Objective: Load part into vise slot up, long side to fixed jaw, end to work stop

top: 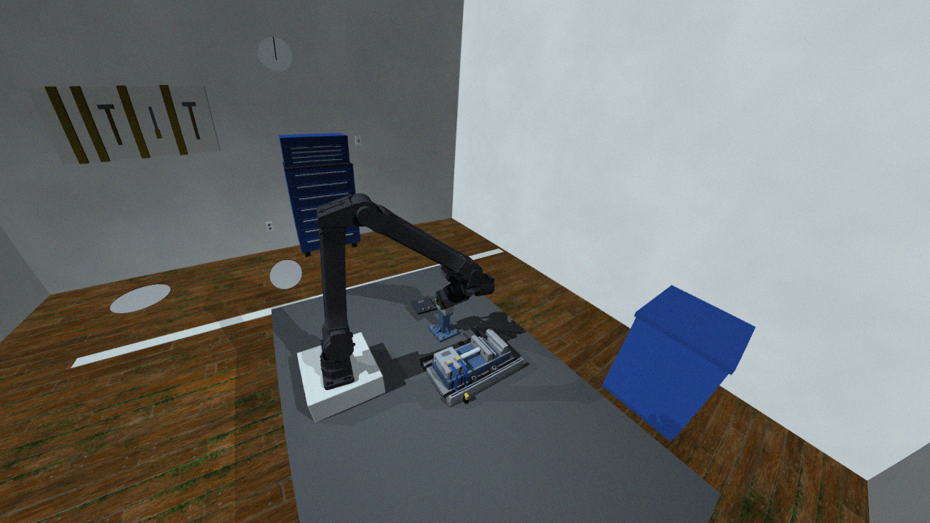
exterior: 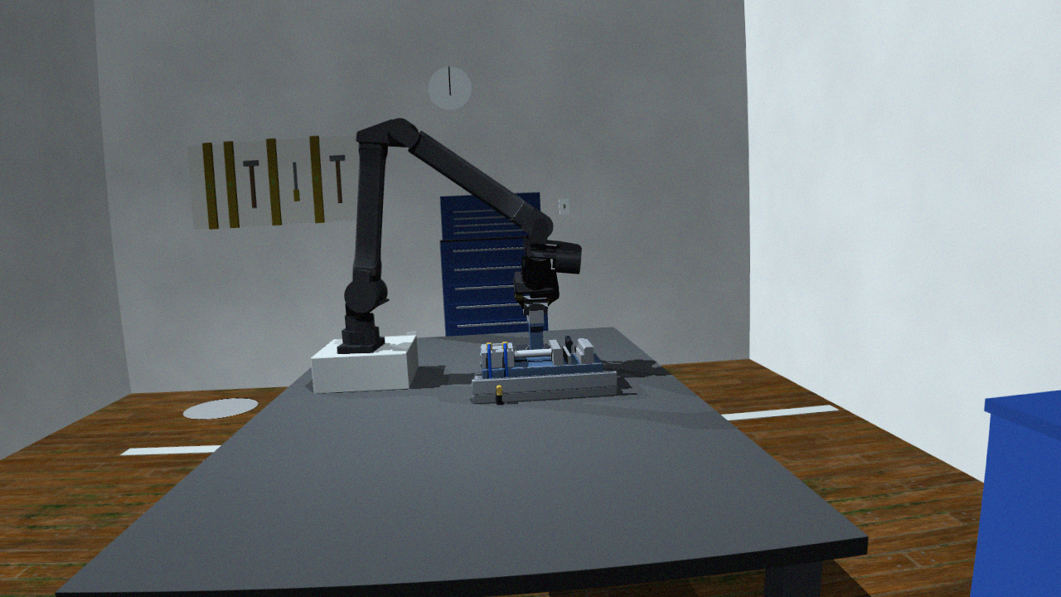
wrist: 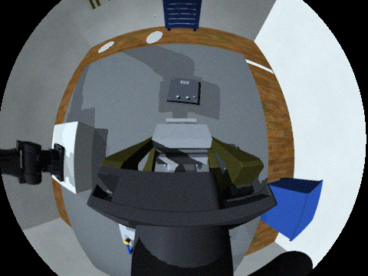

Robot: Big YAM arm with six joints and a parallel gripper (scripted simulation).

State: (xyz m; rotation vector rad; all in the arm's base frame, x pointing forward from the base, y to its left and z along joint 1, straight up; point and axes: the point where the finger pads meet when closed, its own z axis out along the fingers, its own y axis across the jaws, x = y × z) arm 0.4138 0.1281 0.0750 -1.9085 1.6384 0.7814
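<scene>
Now: the part right at my hand. From my hand the other things lie so: air cylinder (220 mm to the right, 80 mm below, 80 mm behind); vise (210 mm to the right, 120 mm below, 20 mm ahead).
</scene>
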